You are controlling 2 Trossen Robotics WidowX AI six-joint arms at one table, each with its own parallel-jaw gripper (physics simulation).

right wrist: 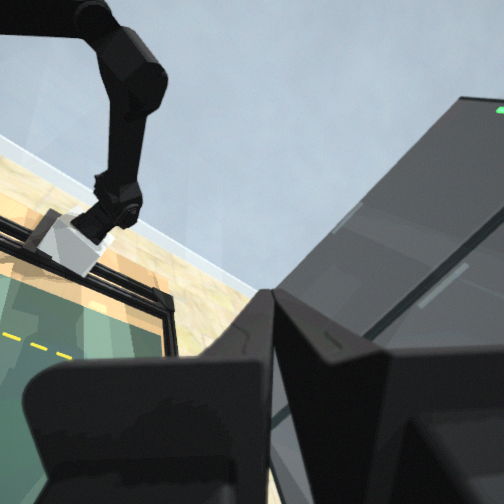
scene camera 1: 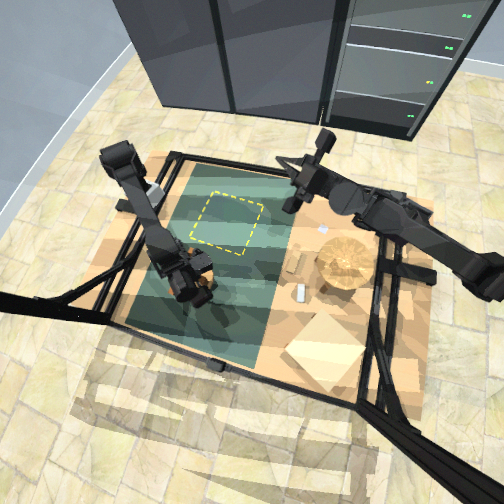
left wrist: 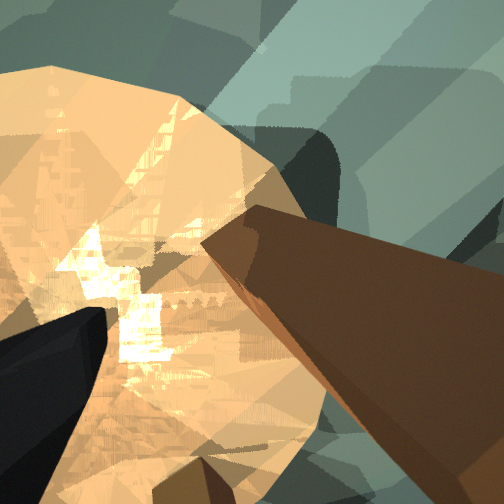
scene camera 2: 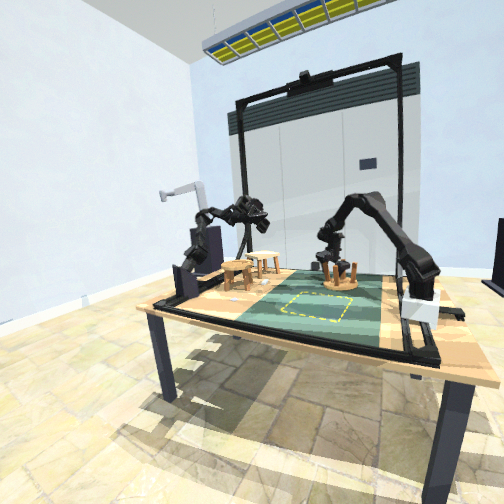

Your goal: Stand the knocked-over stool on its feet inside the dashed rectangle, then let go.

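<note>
The knocked-over stool (scene camera 1: 207, 279) (scene camera 2: 340, 285) rests upside down on the green mat (scene camera 1: 235, 320) (scene camera 2: 320, 295), its round pale seat (left wrist: 150, 190) down and its brown legs up. It lies outside the dashed rectangle (scene camera 1: 237, 198) (scene camera 2: 310, 316) (right wrist: 37, 346), nearer the front left in scene camera 1. My left gripper (scene camera 1: 192, 286) (scene camera 2: 334, 263) is open, low among the legs. One leg (left wrist: 375, 310) stands beside my black finger (left wrist: 40, 370). My right gripper (scene camera 1: 290, 205) (scene camera 2: 262, 224) (right wrist: 273, 300) is shut and empty, raised above the mat's right edge.
An upright round stool (scene camera 1: 345, 262) (scene camera 2: 236, 265) and a square stool (scene camera 1: 325, 350) (scene camera 2: 263, 255) stand on the bare wood to the right in scene camera 1. Small blocks (scene camera 1: 300, 292) lie near them. A black frame (scene camera 1: 170, 165) rims the table. Dark cabinets (scene camera 1: 280, 55) stand behind.
</note>
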